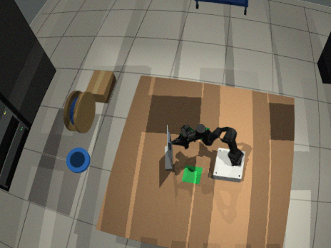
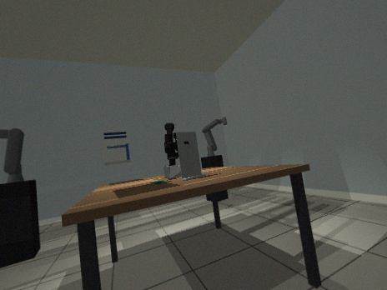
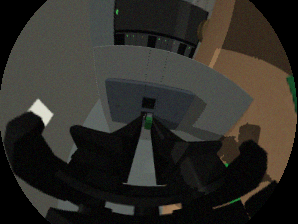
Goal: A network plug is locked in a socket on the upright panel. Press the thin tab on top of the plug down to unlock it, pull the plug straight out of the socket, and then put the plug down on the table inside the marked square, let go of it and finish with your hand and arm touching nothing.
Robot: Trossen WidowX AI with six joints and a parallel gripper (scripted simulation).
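The plug lies right at my gripper tip. From my gripper tip the other things lie so: grey upright panel: 30 mm ahead, 100 mm below; then green marked square: 130 mm behind, 120 mm to the left, 250 mm below.
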